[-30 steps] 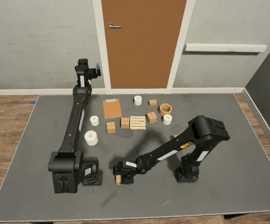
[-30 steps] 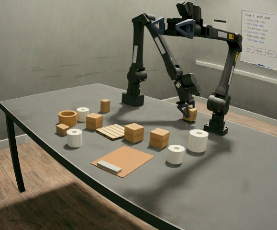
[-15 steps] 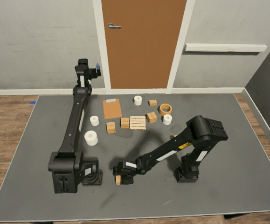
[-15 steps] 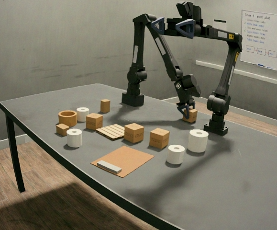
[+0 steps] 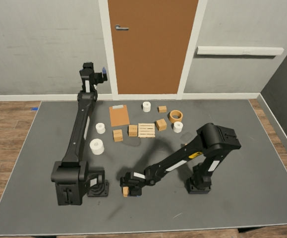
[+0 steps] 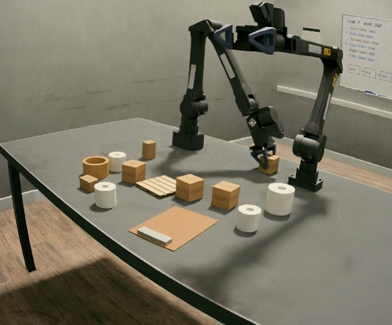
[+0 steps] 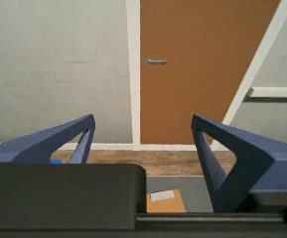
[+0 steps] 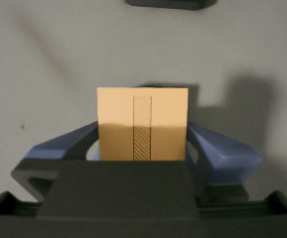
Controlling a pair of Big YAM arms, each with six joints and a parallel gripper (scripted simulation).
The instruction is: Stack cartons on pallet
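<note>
Now: right hand 540 mm short of the orange ring and 360 mm to the left of it. Also, from my right hand: roll 290 mm ahead, 210 mm to the left, 10 mm above.
</note>
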